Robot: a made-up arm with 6 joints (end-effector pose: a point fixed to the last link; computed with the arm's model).
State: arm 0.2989 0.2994 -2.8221 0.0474 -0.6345 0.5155
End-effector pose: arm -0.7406 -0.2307 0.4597 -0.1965 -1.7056 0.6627
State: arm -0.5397 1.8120 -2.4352 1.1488 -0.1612 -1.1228
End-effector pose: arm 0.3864 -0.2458 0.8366 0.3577 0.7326 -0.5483
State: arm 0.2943 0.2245 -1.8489 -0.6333 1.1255 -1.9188
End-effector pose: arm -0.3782 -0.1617 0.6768 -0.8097 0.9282 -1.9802
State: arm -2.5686 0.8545 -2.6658 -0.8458 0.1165 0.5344
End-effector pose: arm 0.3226 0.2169 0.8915 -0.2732 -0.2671 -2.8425
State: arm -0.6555 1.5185 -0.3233 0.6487 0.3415 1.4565
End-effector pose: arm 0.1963 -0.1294 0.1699 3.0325 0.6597 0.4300
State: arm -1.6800 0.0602 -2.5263 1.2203 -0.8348 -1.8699
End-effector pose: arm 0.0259 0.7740 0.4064 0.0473 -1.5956 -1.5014
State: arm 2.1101 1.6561 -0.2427 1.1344 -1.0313 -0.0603
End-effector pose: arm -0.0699 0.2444 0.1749 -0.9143 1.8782 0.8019
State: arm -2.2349 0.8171 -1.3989 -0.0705 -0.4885 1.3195
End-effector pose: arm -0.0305 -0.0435 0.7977 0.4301 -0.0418 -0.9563
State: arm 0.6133 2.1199 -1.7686 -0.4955 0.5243 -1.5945
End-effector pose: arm 0.5585 0.3685 0.3441 -2.3813 0.7410 -0.9488
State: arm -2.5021 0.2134 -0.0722 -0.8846 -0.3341 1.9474
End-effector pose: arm -0.0255 -0.0456 0.3085 1.4836 -0.1115 -0.9787
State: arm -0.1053 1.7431 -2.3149 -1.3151 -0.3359 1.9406
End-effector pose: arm 0.4433 -0.0199 0.8289 0.0124 0.8870 0.6334
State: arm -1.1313 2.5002 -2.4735 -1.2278 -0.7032 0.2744
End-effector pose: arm 0.3751 -0.6772 0.4162 -0.4344 1.3527 -1.2800
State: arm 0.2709 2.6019 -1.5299 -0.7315 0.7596 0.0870
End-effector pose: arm 0.5849 0.1221 -0.0469 1.1152 -2.7599 0.7162
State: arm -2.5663 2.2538 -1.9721 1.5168 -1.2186 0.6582
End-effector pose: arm -0.6145 -0.3043 0.3843 0.4142 -1.7150 -1.3333
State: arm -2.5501 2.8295 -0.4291 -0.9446 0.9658 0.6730
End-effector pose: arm -0.1367 -0.0241 -0.0733 -1.4991 -1.0639 -1.2722
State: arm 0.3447 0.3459 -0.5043 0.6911 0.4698 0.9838
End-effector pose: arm 0.0389 0.0398 0.4386 0.9812 1.7612 1.6271
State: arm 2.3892 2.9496 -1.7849 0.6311 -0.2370 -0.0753
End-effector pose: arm -0.4718 0.4576 -0.1943 -2.1734 1.7298 0.9658
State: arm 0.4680 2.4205 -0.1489 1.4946 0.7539 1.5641
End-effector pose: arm 0.0865 0.1082 0.0165 -2.3406 -0.3534 0.9865
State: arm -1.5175 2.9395 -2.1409 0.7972 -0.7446 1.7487
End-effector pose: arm 0.0002 -0.7711 -0.0468 1.3950 -0.9671 0.2233
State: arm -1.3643 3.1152 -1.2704 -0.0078 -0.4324 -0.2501
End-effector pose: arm 0.0810 -0.3855 -0.3357 1.5550 2.5172 -0.2613
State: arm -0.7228 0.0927 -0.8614 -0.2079 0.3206 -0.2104
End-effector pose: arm -0.0941 0.0756 0.5656 0.2317 1.0615 -1.0578
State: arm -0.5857 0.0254 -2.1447 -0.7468 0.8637 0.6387
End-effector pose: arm -0.5526 0.3143 0.5460 0.5409 -0.1150 -0.4961
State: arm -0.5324 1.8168 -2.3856 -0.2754 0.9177 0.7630
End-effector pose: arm 0.4159 -0.2661 0.7437 1.0929 1.4437 -0.1543
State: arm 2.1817 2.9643 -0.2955 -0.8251 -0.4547 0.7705
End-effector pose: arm -0.0668 0.0481 -0.1148 2.1284 -1.2728 0.5999
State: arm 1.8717 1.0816 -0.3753 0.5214 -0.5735 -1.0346
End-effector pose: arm -0.0504 0.2391 0.3404 -1.5457 0.7761 0.7345
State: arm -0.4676 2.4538 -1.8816 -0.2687 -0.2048 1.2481
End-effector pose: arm 0.6775 -0.3370 0.1975 1.2182 1.4288 0.4077
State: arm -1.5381 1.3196 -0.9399 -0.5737 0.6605 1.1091
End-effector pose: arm -0.0166 -0.3508 0.4183 2.3233 1.0393 -0.7957
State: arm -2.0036 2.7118 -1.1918 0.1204 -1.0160 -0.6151
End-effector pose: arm -0.2381 -0.4947 -0.1169 1.6902 1.7810 -1.5600
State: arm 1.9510 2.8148 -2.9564 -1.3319 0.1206 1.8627
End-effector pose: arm -0.2957 0.7666 0.3474 -1.0087 1.3614 1.9243
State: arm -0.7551 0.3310 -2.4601 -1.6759 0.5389 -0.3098
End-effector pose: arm -0.5033 0.4146 0.6458 1.0734 -0.3419 -2.3548
